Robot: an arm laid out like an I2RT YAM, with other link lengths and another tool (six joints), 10 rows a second.
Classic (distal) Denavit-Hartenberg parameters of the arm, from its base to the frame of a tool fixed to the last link. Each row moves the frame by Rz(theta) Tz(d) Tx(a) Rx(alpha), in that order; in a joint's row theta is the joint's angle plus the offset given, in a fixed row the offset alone. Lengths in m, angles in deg.
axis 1: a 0.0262; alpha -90; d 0.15; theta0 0
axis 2: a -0.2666; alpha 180; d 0; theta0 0
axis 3: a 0.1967; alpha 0; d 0; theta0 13.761
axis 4: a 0.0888; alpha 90; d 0.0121; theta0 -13.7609
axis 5: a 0; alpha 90; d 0.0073; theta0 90
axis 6: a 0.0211; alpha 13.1; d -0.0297; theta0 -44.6
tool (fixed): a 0; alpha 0; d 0.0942; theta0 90
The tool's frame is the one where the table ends.
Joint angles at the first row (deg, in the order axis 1, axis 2, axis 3, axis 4, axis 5, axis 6):
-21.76 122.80 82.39 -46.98 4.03 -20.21
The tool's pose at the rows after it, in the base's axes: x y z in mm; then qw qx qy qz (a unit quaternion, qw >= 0):
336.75 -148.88 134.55 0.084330 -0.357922 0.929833 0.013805
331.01 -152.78 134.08 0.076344 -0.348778 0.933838 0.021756
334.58 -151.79 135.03 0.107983 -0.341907 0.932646 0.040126
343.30 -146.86 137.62 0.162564 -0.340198 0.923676 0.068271
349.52 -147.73 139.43 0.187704 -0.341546 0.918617 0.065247
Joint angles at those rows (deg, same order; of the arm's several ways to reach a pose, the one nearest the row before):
-22.90 122.80 82.39 -49.28 4.01 -20.19
-23.81 122.80 82.39 -50.65 3.95 -20.05
-24.12 122.80 82.39 -49.58 -0.14 -19.79
-23.99 122.80 82.39 -47.29 -6.87 -19.79
-24.01 122.80 82.39 -44.93 -8.67 -19.79

